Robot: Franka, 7 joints.
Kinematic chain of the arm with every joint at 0, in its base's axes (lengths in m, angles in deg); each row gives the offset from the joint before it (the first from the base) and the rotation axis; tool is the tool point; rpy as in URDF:
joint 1: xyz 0 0 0.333 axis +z
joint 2: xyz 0 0 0 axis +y
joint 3: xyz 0 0 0.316 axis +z
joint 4: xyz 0.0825 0 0 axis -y
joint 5: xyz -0.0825 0 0.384 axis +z
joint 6: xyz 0 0 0 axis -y
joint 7: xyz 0.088 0 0 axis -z
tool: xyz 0 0 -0.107 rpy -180 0 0
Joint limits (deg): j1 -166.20..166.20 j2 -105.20..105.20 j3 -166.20..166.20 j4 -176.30..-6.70 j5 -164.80..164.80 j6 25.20..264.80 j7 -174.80..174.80
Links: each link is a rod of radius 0.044 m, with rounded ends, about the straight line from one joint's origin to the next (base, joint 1, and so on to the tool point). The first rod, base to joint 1, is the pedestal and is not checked.
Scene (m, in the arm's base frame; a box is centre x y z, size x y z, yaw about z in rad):
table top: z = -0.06
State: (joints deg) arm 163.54 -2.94 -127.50 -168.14 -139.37 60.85 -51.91
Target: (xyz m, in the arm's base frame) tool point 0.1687 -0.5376 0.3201
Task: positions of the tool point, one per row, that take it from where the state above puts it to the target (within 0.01 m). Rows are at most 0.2 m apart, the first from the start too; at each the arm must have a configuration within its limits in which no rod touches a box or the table.
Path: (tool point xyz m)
1: 0.4010 0.0270 0.2844
2: 0.4297 -0.1149 0.2945
3: 0.4025 -0.2726 0.3030
4: 0.3136 -0.4219 0.3110
5: 0.1687 -0.5376 0.3201

